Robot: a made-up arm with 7 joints.
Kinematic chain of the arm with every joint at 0, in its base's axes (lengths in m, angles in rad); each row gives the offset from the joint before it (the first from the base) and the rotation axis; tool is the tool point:
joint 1: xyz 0 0 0.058 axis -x
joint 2: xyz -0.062 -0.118 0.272 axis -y
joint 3: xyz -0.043 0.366 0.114 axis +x
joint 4: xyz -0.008 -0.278 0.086 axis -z
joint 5: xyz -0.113 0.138 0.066 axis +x
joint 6: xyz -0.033 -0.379 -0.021 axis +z
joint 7: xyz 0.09 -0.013 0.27 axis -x
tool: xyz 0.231 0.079 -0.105
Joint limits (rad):
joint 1: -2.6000..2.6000
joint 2: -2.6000..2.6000
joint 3: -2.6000..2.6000
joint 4: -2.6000..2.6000
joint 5: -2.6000..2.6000
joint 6: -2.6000..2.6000
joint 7: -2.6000..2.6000
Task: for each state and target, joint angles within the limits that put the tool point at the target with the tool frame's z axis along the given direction. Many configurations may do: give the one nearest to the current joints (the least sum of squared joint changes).
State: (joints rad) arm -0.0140 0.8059 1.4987 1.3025 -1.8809 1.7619 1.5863
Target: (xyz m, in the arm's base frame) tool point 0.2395 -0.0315 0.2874 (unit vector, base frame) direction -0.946 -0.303 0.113
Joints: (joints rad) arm -0.5563 0.4859 2.2003 1.1193 -1.1514 1.4964 2.0073
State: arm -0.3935 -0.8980 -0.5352 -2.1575 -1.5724 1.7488 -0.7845
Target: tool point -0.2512 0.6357 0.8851 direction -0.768 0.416 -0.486
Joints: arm 0.5243 -0.2859 -0.9527 -1.6884 -1.3961 1.3882 -0.8951
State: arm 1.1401 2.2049 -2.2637 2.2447 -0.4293 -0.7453 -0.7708
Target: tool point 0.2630 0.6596 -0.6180 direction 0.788 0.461 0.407
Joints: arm 0.9981 2.1530 -2.5336 2.0504 -0.6061 -0.7700 -1.0527
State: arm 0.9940 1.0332 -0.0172 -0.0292 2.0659 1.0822 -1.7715
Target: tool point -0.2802 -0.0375 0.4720 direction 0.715 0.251 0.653
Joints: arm 0.4339 1.3107 0.2265 -0.4934 1.1034 0.7836 -1.2982
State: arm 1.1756 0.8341 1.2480 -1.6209 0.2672 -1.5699 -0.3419
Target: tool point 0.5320 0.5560 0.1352 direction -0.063 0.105 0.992
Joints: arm 1.2755 1.2182 1.4455 -1.3906 0.2809 -1.9321 0.1476
